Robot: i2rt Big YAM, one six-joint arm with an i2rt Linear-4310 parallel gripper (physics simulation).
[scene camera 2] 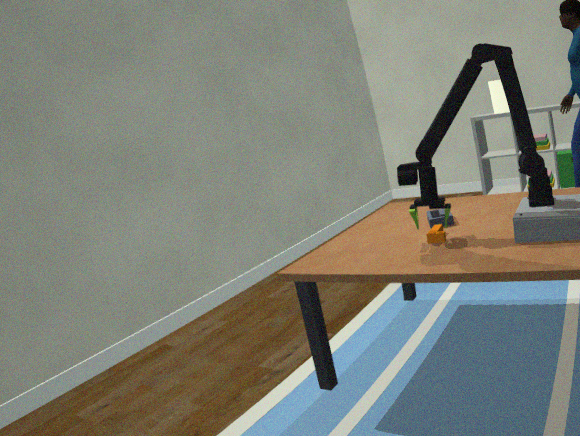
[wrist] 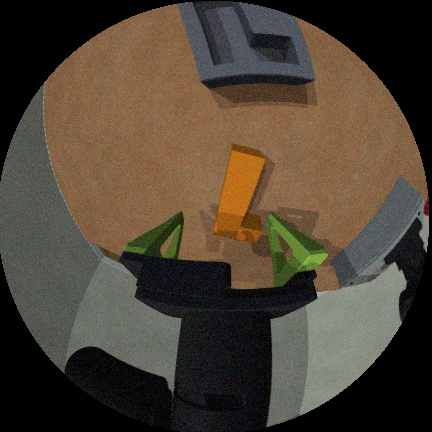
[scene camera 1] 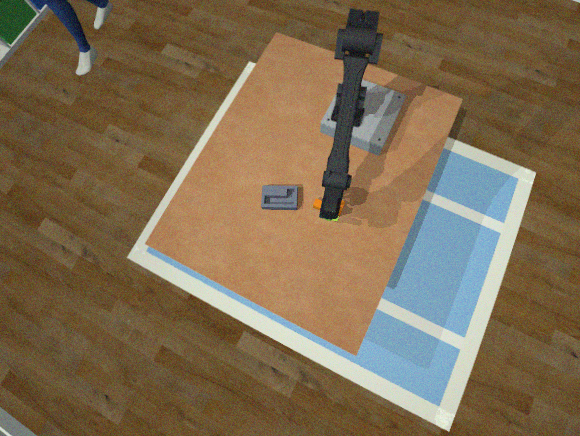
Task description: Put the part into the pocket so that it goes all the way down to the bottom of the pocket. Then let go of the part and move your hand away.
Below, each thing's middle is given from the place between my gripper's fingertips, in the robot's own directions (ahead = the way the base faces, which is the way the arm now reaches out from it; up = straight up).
The orange L-shaped block (wrist: 244, 164) is 20 mm below my hand, 20 mm behind it and 10 mm to the right of it. Also, from my hand: grey pocket block (scene camera 1: 274, 197): 200 mm to the right, 20 mm below, 10 mm ahead.
